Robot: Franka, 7 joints.
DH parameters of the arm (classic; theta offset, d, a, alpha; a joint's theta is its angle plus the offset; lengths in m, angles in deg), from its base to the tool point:
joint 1: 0 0.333 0 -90
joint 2: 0 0 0 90
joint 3: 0 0.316 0.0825 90
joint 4: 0 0 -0.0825 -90
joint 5: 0 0.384 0 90
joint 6: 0 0 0.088 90
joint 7: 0 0.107 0 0
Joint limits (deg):
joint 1: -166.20..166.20
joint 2: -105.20..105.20
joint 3: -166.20..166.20
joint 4: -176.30..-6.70
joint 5: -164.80..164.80
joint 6: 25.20..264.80
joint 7: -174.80..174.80
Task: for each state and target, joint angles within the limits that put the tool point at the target. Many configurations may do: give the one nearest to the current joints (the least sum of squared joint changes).
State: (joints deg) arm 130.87 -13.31 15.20 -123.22 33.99 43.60 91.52
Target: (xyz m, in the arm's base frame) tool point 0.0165 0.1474 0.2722
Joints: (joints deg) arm 98.62 1.99 -17.36 -161.24 2.78 46.33 91.52
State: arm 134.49 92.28 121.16 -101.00 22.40 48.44 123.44
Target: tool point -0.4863 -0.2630 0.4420
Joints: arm 150.62 98.70 102.75 -89.26 19.40 60.03 123.44
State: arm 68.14 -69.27 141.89 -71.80 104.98 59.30 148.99
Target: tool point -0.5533 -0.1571 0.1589
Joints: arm 49.40 -62.67 123.35 -98.95 93.16 48.75 148.99
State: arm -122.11 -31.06 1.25 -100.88 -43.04 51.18 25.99
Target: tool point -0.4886 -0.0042 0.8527
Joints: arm -143.02 -4.48 -23.30 -70.71 -56.88 84.80 25.99
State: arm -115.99 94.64 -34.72 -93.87 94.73 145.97 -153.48
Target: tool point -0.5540 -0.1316 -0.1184
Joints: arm -119.89 91.97 -41.93 -89.09 94.51 147.21 -153.48
